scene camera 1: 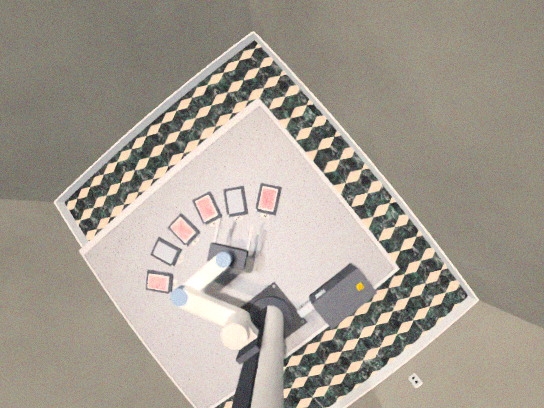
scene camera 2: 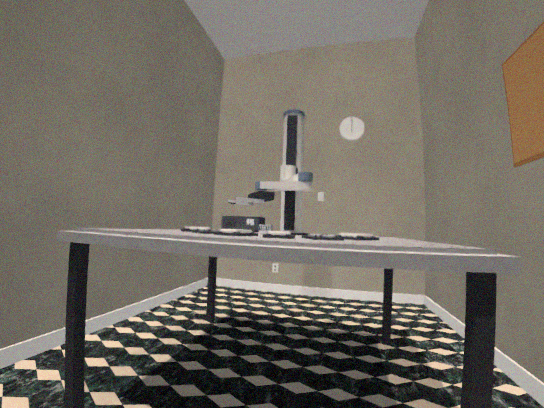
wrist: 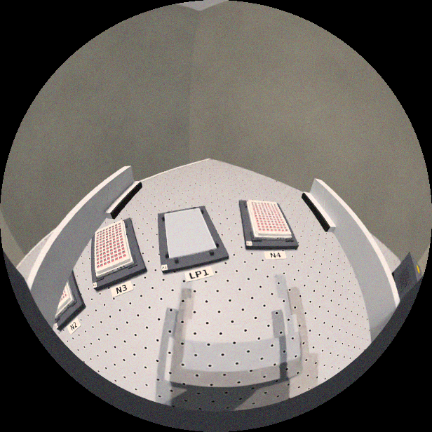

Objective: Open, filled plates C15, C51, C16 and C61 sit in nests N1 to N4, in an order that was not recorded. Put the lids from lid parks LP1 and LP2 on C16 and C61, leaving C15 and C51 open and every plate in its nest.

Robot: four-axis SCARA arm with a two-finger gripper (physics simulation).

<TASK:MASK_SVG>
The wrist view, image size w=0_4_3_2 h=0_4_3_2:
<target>clear lid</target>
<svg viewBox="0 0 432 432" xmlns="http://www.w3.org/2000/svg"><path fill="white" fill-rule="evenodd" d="M199 208L164 213L166 241L170 260L173 260L173 257L180 259L217 249Z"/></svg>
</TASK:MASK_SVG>
